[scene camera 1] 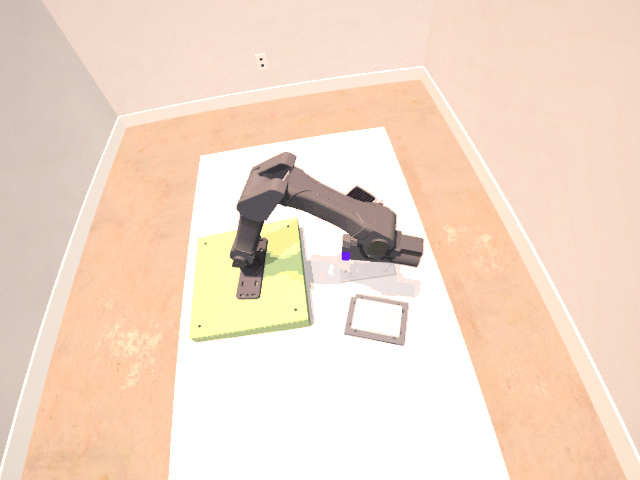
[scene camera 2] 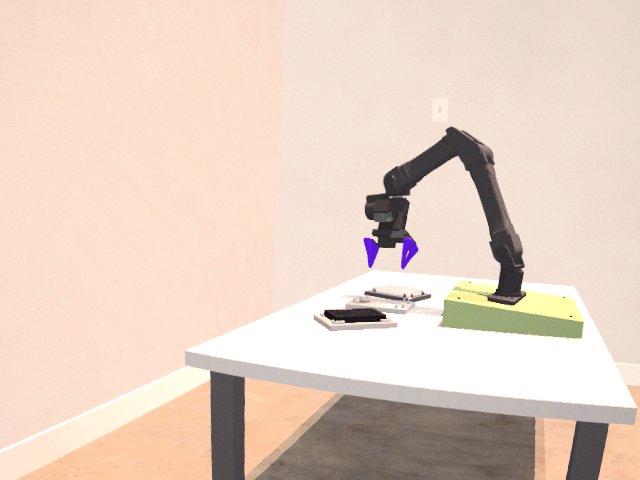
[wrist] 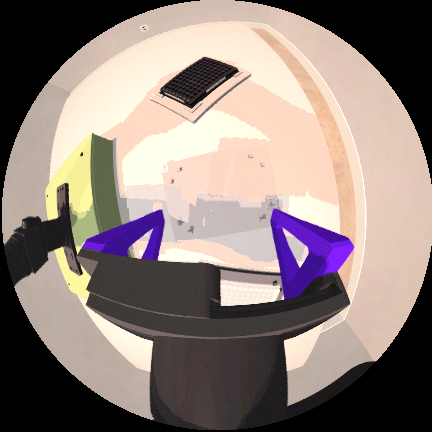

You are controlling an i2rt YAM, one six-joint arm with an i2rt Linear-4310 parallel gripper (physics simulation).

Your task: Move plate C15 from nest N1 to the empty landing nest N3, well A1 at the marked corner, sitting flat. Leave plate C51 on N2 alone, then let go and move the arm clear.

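A black many-welled plate [scene camera 1: 360,194] [scene camera 2: 355,314] [wrist: 200,80] sits on a white nest [scene camera 2: 333,326] [wrist: 192,115], partly hidden by the arm in scene camera 1. A pale nest [scene camera 1: 369,271] [scene camera 2: 379,306] [wrist: 220,175] in the middle is empty, with small corner posts. A white plate [scene camera 1: 377,317] [scene camera 2: 398,292] [wrist: 250,292] sits in a dark grey nest [scene camera 1: 374,339] [scene camera 2: 421,296] on its other side. No plate or nest labels are readable. My gripper [scene camera 2: 386,267] [wrist: 217,214] is open and empty, high above the middle nest, its purple fingers pointing down.
The arm's base stands on a raised yellow-green block [scene camera 1: 222,310] [scene camera 2: 522,320] [wrist: 102,175] beside the row of nests. All stand on a white table [scene camera 1: 310,403] [scene camera 2: 413,361]. The arm's shadow falls across the middle nest. The table's edge lies beyond the nests, away from the base.
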